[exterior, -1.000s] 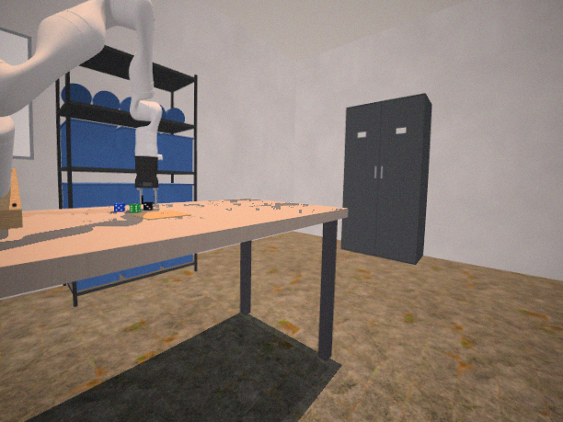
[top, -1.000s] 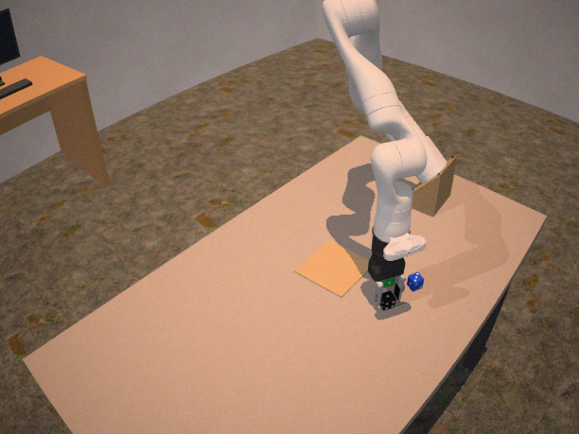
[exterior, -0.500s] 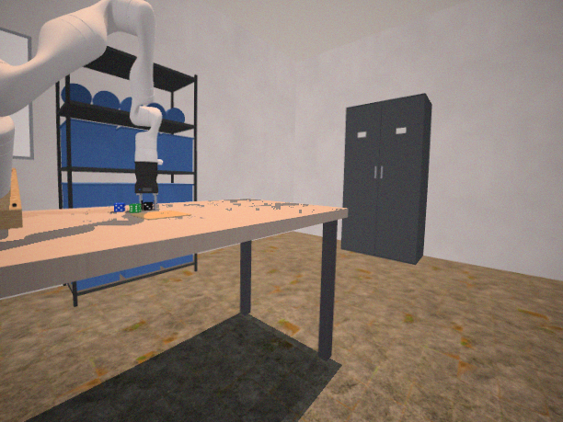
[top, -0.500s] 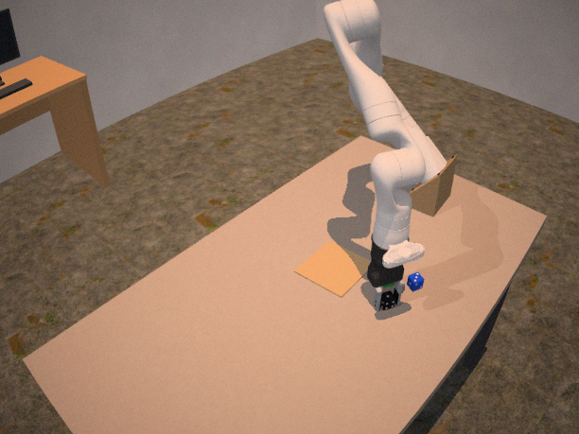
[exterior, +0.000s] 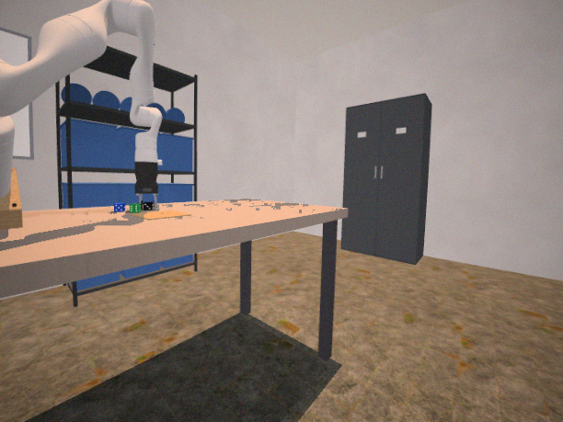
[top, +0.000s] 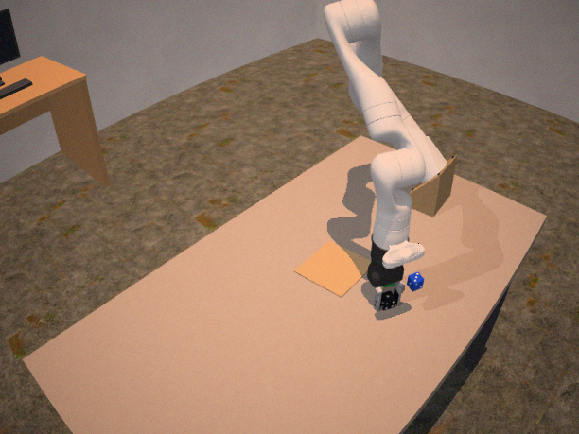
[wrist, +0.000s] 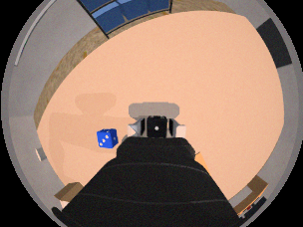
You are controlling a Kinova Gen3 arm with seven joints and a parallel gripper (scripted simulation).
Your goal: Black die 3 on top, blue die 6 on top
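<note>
Right now the black die is right at my hand. From my hand the other things lie so: blue die: 9 cm behind, 3 cm to the left; green die: 6 cm behind, 4 cm to the right; orange mat: 3 cm behind, 17 cm to the right, 2 cm below.
</note>
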